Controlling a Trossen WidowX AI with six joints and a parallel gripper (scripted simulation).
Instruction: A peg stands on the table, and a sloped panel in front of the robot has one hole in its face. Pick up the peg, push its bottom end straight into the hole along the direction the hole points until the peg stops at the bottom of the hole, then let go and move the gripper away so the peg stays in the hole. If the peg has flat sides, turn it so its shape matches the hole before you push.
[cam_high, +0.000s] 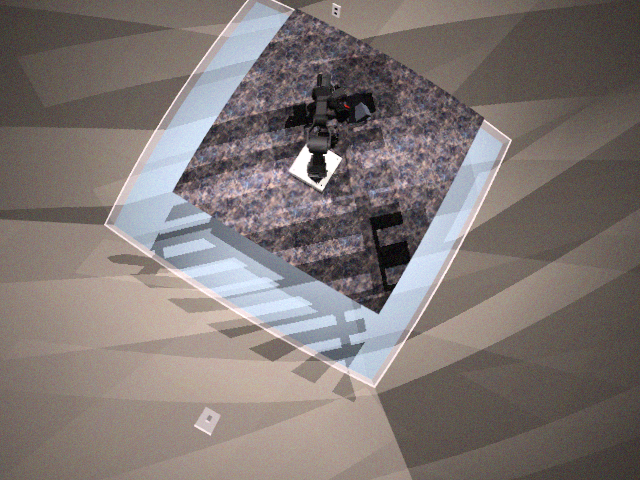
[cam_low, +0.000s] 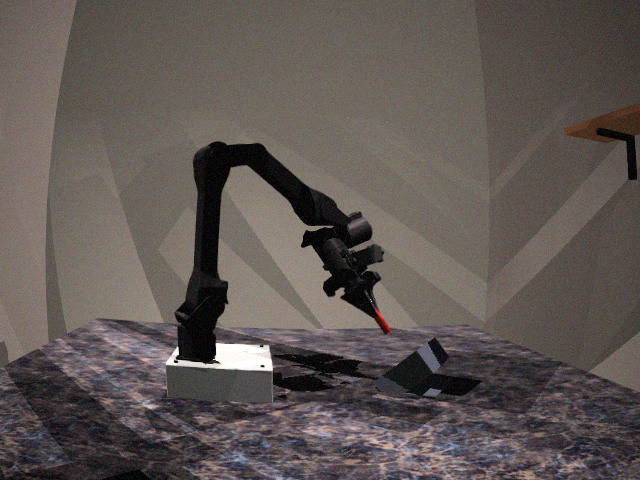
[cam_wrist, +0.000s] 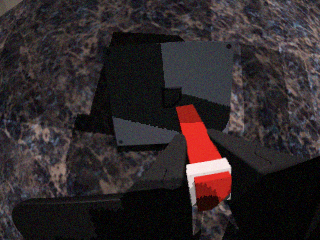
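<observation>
My gripper tip is now 8 cm short of the grey sloped panel, 3 cm to the left of it and 10 cm above it. Round my gripper tip: red peg 1 cm behind, 1 cm to the left, 1 cm above.
</observation>
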